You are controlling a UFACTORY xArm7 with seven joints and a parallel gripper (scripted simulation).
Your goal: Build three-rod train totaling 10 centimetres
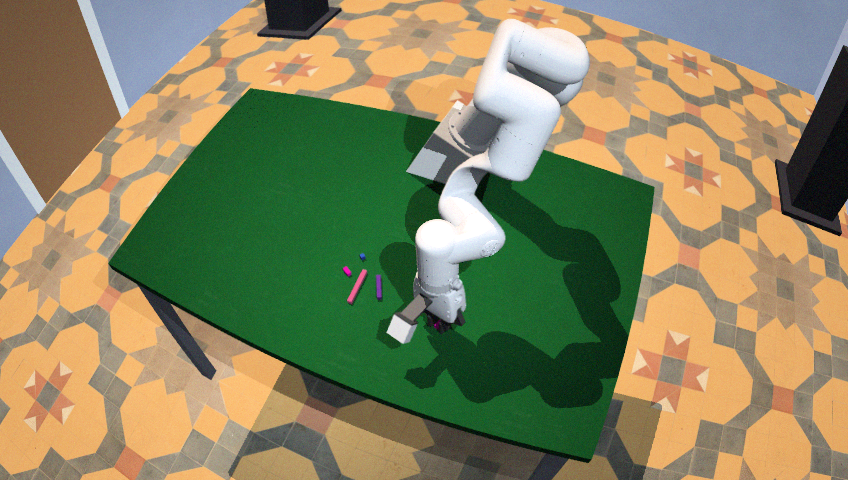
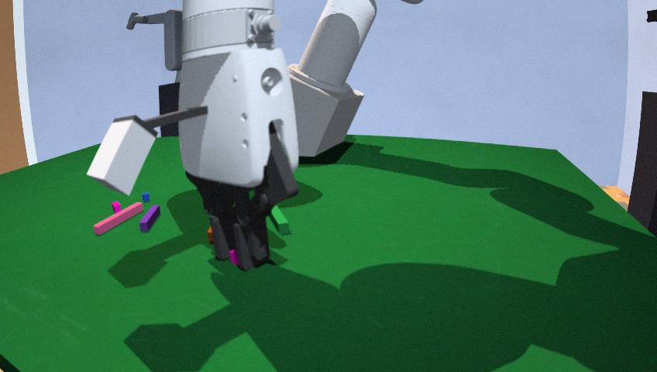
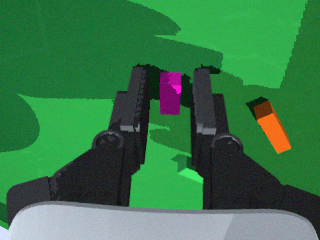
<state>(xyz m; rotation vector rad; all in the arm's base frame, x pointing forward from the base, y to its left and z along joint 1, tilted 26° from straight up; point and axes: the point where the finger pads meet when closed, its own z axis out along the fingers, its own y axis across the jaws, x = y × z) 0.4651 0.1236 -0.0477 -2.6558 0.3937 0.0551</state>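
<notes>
Now: the magenta rod 2 cm below my hand. Round my hand: purple rod (4 cm behind, 16 cm to the right, 2 cm below); green rod (10 cm behind, 1 cm to the right, 2 cm below); orange rod (4 cm behind, 5 cm to the right, 2 cm below).
</notes>
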